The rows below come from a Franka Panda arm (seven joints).
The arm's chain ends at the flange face. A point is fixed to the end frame.
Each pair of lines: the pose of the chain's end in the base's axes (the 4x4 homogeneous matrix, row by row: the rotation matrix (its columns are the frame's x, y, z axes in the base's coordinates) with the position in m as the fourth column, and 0 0 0 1 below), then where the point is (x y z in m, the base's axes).
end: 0.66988 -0.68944 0.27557 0.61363; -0.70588 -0.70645 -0.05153 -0.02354; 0.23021 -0.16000 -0.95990 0.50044; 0 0 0 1
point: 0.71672 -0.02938 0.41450
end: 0.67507 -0.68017 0.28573 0.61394; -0.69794 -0.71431 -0.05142 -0.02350; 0.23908 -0.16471 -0.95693 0.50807; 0 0 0 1
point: 0.71795 -0.02849 0.42319
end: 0.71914 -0.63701 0.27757 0.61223; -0.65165 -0.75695 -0.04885 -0.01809; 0.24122 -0.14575 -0.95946 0.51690; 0 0 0 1
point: 0.71539 -0.01805 0.43084
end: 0.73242 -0.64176 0.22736 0.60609; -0.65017 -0.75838 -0.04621 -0.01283; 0.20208 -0.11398 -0.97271 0.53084; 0 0 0 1
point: 0.70463 -0.01234 0.43953
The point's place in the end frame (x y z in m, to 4 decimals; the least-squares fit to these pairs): 0.0534 -0.0532 0.1112
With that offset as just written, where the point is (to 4 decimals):
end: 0.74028 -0.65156 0.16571 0.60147; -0.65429 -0.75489 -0.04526 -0.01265; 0.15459 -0.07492 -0.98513 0.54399; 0 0 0 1
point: 0.6941 -0.0125 0.4467
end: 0.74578 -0.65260 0.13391 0.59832; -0.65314 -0.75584 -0.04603 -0.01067; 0.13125 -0.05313 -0.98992 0.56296; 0 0 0 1
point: 0.6878 -0.0105 0.4627
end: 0.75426 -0.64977 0.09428 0.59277; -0.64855 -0.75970 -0.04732 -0.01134; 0.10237 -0.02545 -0.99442 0.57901; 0 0 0 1
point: 0.6781 -0.0108 0.4753
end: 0.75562 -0.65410 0.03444 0.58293; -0.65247 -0.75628 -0.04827 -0.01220; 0.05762 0.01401 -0.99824 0.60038; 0 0 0 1
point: 0.6619 -0.0122 0.4917
